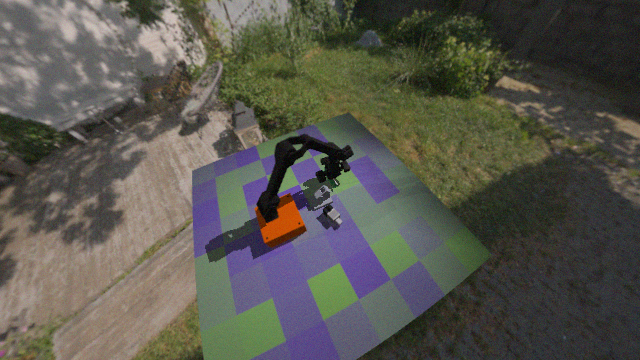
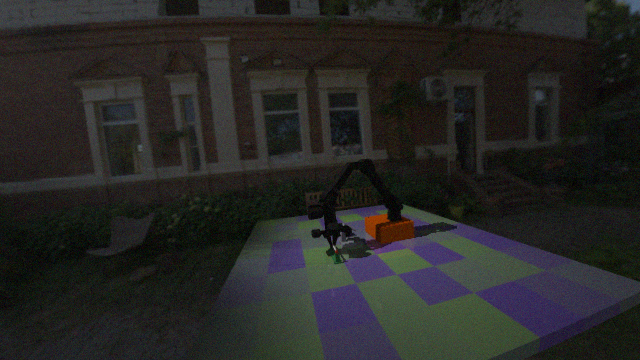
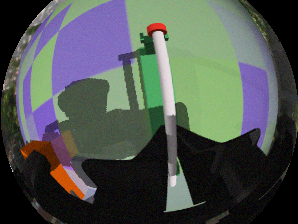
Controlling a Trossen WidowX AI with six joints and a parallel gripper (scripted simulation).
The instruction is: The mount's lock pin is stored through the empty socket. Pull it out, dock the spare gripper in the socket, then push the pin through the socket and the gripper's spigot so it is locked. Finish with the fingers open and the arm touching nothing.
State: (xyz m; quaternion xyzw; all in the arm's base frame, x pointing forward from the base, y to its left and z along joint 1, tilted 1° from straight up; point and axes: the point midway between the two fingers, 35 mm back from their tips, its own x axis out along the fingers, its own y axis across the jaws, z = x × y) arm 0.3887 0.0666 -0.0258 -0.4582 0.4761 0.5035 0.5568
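My gripper tip is 2 cm to the right of the green strip. Round my gripper tip: spare gripper (12 cm behind, 20 cm to the right); grey mount (11 cm behind, 8 cm to the right, 3 cm above).
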